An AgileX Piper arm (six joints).
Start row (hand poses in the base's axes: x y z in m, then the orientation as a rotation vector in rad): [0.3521 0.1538 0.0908 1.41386 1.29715 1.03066]
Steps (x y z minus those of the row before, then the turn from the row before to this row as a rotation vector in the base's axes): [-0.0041 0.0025 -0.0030 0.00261 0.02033 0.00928]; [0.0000 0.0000 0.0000 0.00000 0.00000 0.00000]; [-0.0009 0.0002 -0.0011 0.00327 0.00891 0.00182]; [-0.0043 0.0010 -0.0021 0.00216 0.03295 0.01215]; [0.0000 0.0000 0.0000 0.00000 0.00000 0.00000]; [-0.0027 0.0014 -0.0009 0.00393 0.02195 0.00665]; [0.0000 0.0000 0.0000 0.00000 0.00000 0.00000]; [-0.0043 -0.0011 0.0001 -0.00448 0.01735 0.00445]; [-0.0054 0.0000 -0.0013 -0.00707 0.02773 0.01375]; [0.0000 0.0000 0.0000 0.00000 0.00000 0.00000]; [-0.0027 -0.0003 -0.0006 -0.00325 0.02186 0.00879]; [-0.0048 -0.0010 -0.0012 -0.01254 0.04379 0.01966]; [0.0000 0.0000 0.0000 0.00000 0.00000 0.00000]
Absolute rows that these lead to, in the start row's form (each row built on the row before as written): [0.3480 0.1563 0.0878 1.42486 1.31862 1.02691]; [0.3480 0.1563 0.0878 1.42486 1.31862 1.02691]; [0.3471 0.1565 0.0867 1.43244 1.32543 1.02543]; [0.3428 0.1575 0.0846 1.45013 1.35857 1.01539]; [0.3428 0.1575 0.0846 1.45013 1.35857 1.01539]; [0.3401 0.1589 0.0837 1.46447 1.37862 1.00961]; [0.3401 0.1589 0.0837 1.46447 1.37862 1.00961]; [0.3358 0.1578 0.0838 1.47064 1.39620 0.99817]; [0.3304 0.1578 0.0825 1.47664 1.42998 0.98386]; [0.3304 0.1578 0.0825 1.47664 1.42998 0.98386]; [0.3277 0.1575 0.0819 1.48409 1.45413 0.97308]; [0.3229 0.1565 0.0807 1.49304 1.50598 0.94698]; [0.3229 0.1565 0.0807 1.49304 1.50598 0.94698]
